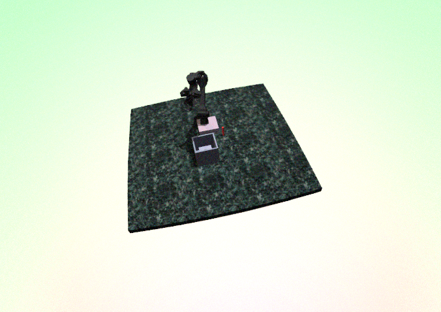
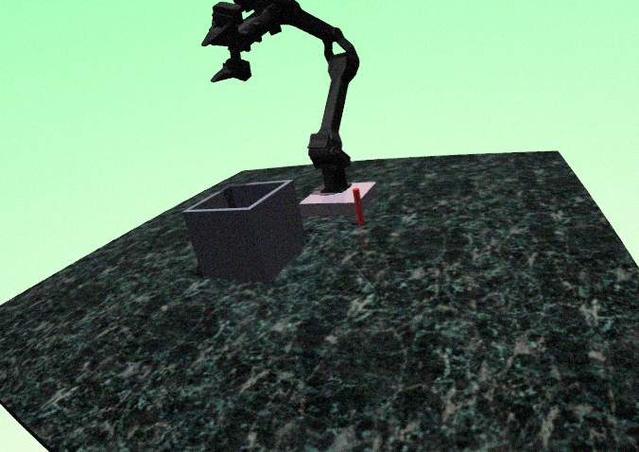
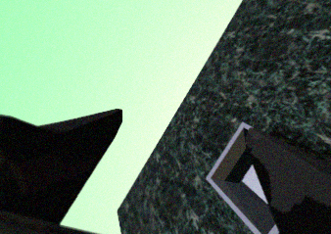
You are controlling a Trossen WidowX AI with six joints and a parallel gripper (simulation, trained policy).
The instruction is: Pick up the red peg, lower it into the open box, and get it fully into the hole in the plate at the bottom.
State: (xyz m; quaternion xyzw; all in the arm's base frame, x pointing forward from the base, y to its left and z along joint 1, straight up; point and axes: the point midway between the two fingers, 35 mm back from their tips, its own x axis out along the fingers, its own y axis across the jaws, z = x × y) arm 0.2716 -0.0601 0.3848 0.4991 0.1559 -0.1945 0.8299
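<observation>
My gripper tip is now 150 mm past the red peg, 200 mm to the right of it and 360 mm above it. Round my gripper tip: pale plate: 50 mm ahead, 50 mm to the left, 360 mm below.
</observation>
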